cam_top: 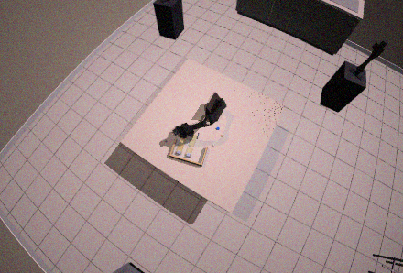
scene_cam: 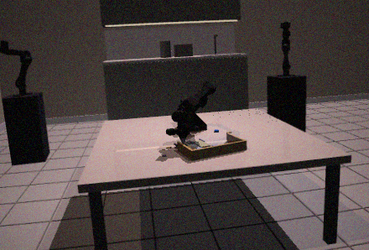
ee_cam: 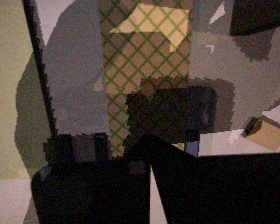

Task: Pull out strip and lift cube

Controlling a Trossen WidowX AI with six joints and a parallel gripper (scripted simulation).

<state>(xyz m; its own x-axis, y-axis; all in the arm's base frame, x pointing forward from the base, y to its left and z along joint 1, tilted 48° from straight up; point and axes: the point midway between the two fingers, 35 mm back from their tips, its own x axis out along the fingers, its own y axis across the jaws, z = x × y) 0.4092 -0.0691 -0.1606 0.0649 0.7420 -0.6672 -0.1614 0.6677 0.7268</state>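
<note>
The tan piece lies 1 cm ahead of my gripper tip and 9 cm to the right of it. Round my gripper tip: blue object: 20 cm behind, 28 cm to the left.
</note>
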